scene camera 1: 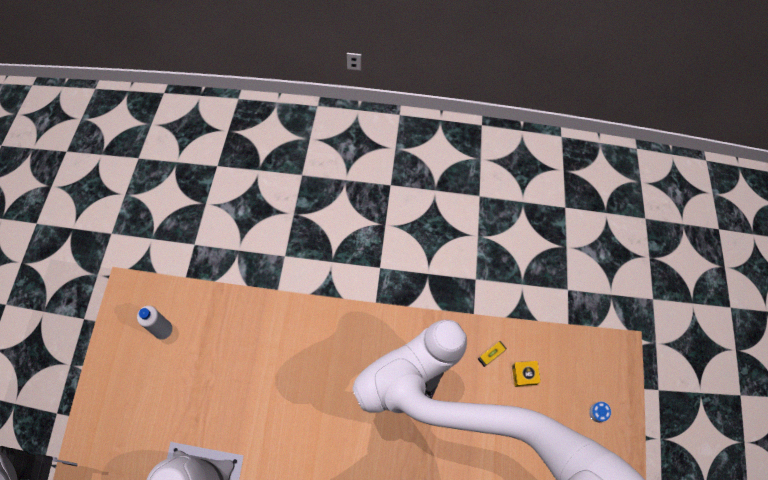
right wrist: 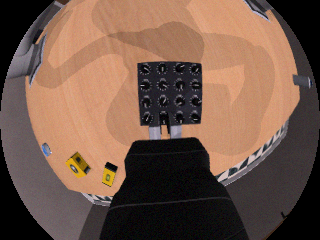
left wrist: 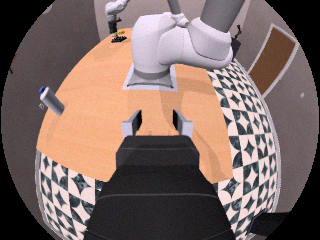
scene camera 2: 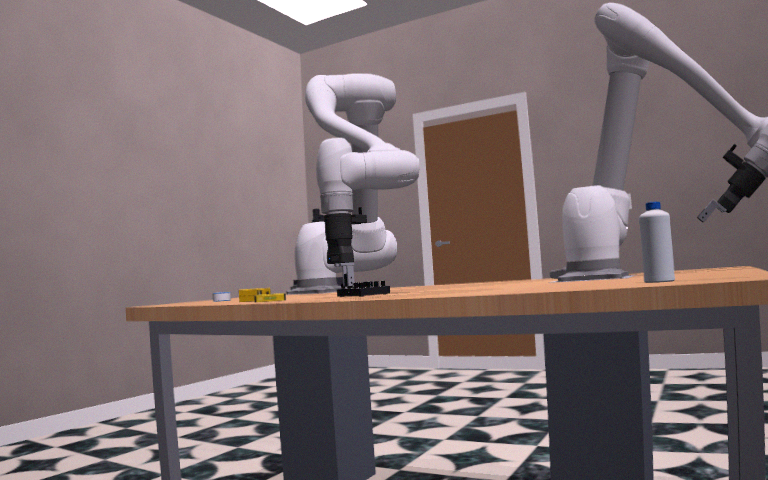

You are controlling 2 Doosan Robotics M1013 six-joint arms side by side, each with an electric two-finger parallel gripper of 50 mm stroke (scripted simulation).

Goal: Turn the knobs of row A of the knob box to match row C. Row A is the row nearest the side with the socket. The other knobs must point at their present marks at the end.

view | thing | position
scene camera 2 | my left gripper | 700,220
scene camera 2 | my right gripper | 349,286
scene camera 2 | white bottle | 657,253
